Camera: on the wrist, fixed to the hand. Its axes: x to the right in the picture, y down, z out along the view.
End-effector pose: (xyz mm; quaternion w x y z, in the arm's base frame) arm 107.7 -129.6 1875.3 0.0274 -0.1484 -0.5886 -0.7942
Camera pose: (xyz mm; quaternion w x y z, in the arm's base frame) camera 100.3 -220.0 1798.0 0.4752 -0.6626 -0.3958 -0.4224
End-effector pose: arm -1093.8 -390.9 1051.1 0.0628 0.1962 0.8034 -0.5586
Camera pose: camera -1075.4 -312.0 1138.5 0.5654 0.5921 0.3312 -0.4691
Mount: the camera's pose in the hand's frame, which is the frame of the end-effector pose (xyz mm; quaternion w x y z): -25.5 -45.6 -107.1 0.6798 0.1181 -0.1947 0.6971
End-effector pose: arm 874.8 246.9 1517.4 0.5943 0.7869 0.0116 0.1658
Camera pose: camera 829.4 354.5 1493.8 0.1978 0.6455 -0.6368 0.3724
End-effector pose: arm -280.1 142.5 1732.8 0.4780 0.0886 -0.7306 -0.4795
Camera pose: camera -197.8 67.6 1690.3 0.5065 -0.4860 -0.7081 0.0763
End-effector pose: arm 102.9 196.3 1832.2 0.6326 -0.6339 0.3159 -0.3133
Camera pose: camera 2.3 151.9 1878.2 0.7849 -0.1970 0.4965 0.3141
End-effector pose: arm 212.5 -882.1 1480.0 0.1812 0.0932 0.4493 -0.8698
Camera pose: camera 217.6 -764.7 1460.4 0.8060 0.2286 0.1025 -0.5362
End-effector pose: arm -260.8 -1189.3 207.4 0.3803 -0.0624 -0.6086 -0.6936
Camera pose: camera -230.1 -1274.7 130.1 0.6309 -0.5568 -0.5262 -0.1224
